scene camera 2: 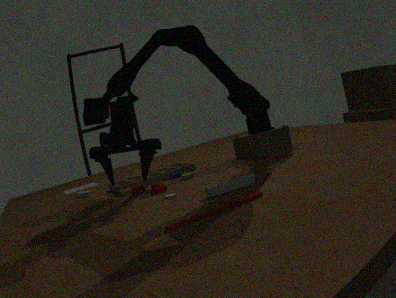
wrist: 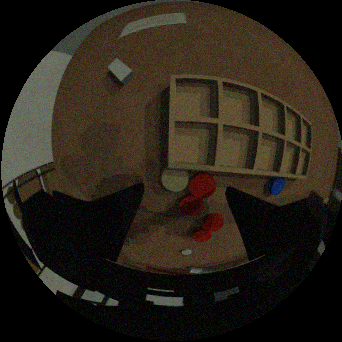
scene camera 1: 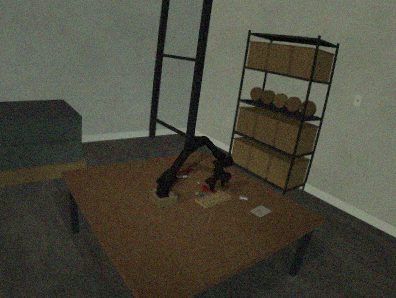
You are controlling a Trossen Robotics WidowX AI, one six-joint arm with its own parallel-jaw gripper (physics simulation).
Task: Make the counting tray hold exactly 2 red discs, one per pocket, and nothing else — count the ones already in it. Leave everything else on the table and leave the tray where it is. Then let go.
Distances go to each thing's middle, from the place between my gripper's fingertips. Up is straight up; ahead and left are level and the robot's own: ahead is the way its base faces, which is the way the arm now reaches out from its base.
Scene:
The wooden counting tray (wrist: 215, 123) lies 80 mm behind my hand, 90 mm to the right of it and 20 mm below it.

